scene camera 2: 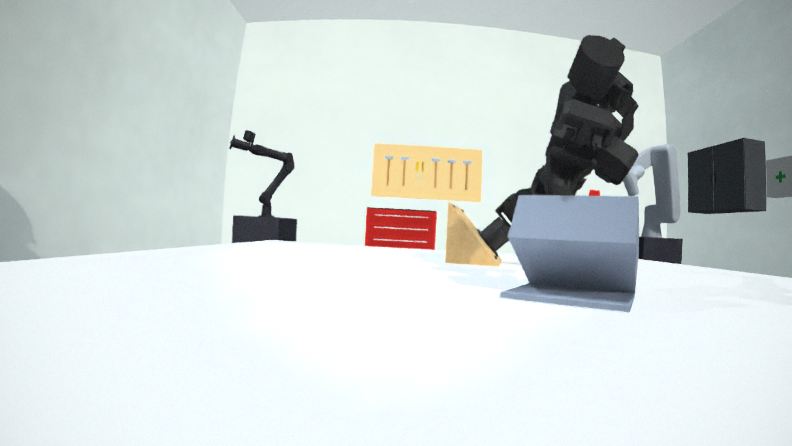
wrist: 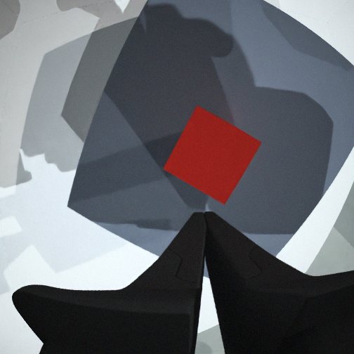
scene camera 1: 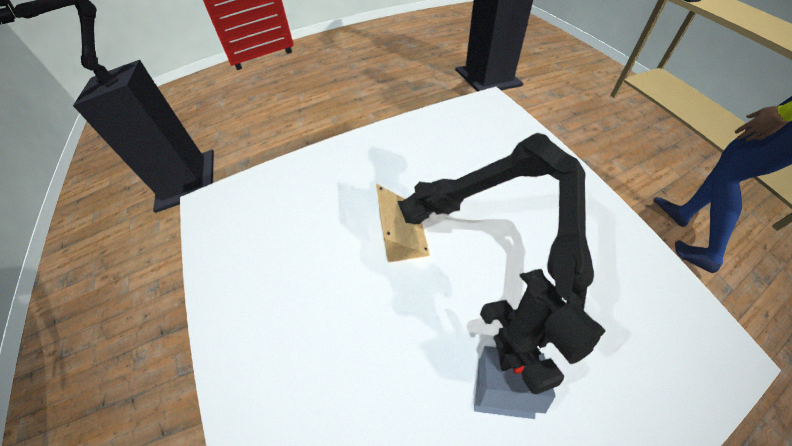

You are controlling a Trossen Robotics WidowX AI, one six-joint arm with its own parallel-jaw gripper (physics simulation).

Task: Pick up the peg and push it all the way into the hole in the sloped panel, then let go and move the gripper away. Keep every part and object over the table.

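Frame: origin at the arm's base, x ahead, y left, z up, level; metres.
Where they show: gripper, fingertip midpoint: (scene camera 1: 503, 369); arm's base, link origin: (scene camera 2: 486, 242) (scene camera 1: 408, 212).
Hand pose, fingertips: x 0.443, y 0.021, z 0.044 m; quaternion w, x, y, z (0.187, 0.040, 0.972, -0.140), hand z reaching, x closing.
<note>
Each offset is from my fingertips to the top centre of the thing. Level surfaces: height alone.
The red peg {dx +0.004, dy +0.038, dz +0.037 m} (scene camera 1: 519, 369) (scene camera 2: 594, 192) (wrist: 212, 155) stands in the sloped face of the blue-grey block {dx +0.029, dy +0.018, dz +0.021 m} (scene camera 1: 507, 400) (scene camera 2: 576, 265) (wrist: 280, 210). In the wrist view its square end faces the camera and covers the hole's rim, so its depth cannot be told there. In scene camera 2 a small part of the peg shows above the block's top edge. My gripper (scene camera 1: 507, 365) (wrist: 202, 220) is shut and empty. In the wrist view its fingertips are beside the peg's lower edge, with a small gap in the picture. In scene camera 2 the block hides the fingertips.
The wooden wedge (scene camera 1: 400, 243) (scene camera 2: 465, 243) carries my arm's base on the white table {dz -0.087 m} (scene camera 1: 288, 310) (scene camera 2: 277, 343). Beyond the table are dark pedestals (scene camera 1: 138, 127), a red tool cabinet (scene camera 1: 252, 30) (scene camera 2: 400, 228), a shelf (scene camera 1: 687, 113) and a person in blue (scene camera 1: 726, 193).
</note>
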